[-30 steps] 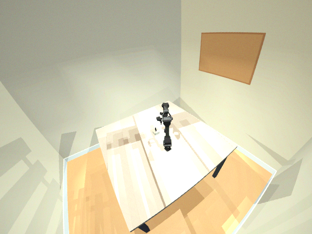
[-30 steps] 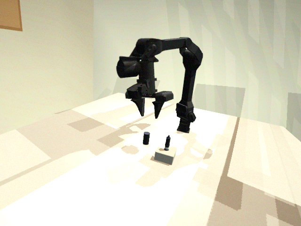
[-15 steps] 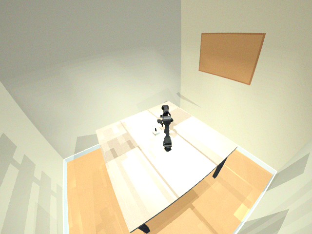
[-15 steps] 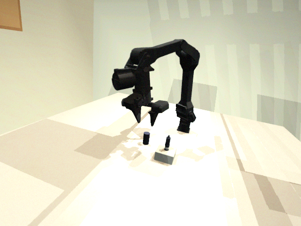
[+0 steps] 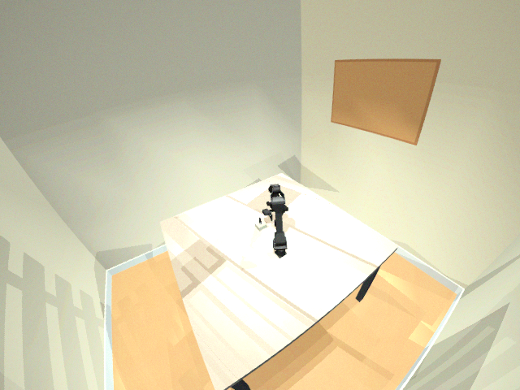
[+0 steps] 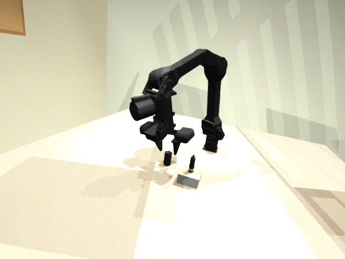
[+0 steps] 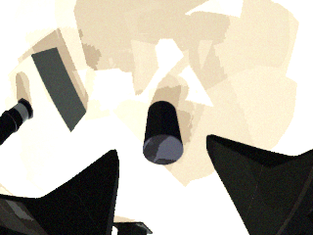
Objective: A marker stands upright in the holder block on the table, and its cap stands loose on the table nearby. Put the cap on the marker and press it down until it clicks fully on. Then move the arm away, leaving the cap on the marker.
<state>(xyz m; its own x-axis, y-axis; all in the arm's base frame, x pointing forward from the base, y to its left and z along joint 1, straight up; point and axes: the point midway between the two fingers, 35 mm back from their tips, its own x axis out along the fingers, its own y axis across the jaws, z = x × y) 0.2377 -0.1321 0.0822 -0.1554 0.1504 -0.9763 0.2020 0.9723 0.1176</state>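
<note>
Now: the dark cap 2 cm below my gripper tip. The rest, counted from my gripper tip: dark marker: 5 cm ahead, 10 cm to the left, 2 cm above; pale holder block: 5 cm ahead, 10 cm to the left, 3 cm below.
</note>
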